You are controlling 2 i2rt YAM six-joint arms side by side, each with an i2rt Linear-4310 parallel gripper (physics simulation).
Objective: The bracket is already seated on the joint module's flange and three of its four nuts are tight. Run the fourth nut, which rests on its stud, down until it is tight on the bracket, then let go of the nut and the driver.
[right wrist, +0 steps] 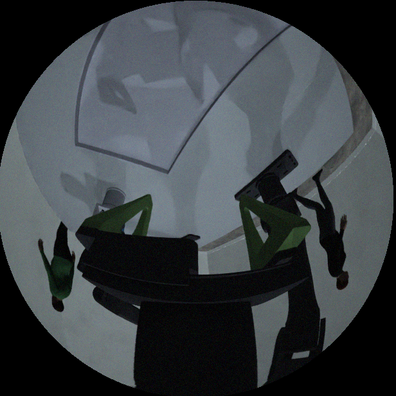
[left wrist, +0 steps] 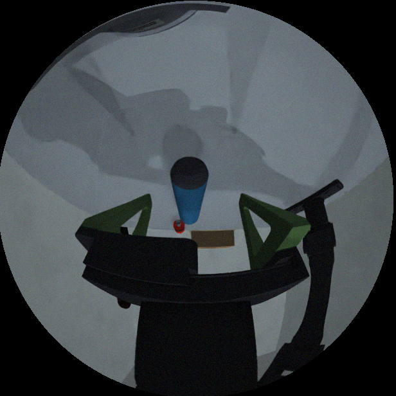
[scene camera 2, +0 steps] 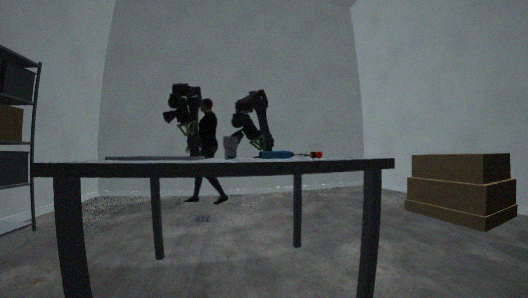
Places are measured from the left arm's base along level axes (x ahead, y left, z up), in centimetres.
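Pixels of known places: left gripper, between the fingertips: (scene camera 2: pixel 262 150); right gripper, between the fingertips: (scene camera 2: pixel 189 135).
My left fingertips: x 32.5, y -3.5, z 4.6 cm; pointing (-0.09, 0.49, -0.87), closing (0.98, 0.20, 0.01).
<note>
Behind a point stands the place of what it marks.
The grey joint module with bracket (scene camera 2: pixel 230 147) {x 41.5, y -19.1, z 5.8 cm} stands on the table, its top looking slanted; its cylinder (right wrist: pixel 115 196) shows behind a finger in the right wrist view. Part of a round dark-and-grey form (left wrist: pixel 150 25) shows at the top of the left wrist view. The nuts cannot be made out. The blue driver (scene camera 2: pixel 277 155) {x 34.0, y 4.0, z 1.7 cm} (left wrist: pixel 191 202) lies on the table, a small red piece (scene camera 2: pixel 316 155) {x 33.5, y 25.0, z 1.4 cm} (left wrist: pixel 179 226) beyond it. My left gripper (scene camera 2: pixel 258 144) {x 32.5, y -3.5, z 4.6 cm} (left wrist: pixel 195 198) is open and empty above the driver's near end. My right gripper (scene camera 2: pixel 186 129) {x 31.7, y -43.9, z 13.0 cm} (right wrist: pixel 195 198) is open and empty above the table.
A flat grey mat (scene camera 2: pixel 155 158) {x 55.4, y -49.8, z 0.8 cm} (right wrist: pixel 77 120) lies on the table (scene camera 2: pixel 215 169) {x 78.7, y -16.8, z -1.9 cm} at left. A dark-clothed person (scene camera 2: pixel 209 125) (right wrist: pixel 331 245) is behind the table; a green-topped person (right wrist: pixel 61 275) shows too. Brown boxes (scene camera 2: pixel 460 195) (left wrist: pixel 212 239) stand right, a shelf rack (scene camera 2: pixel 36 100) left.
</note>
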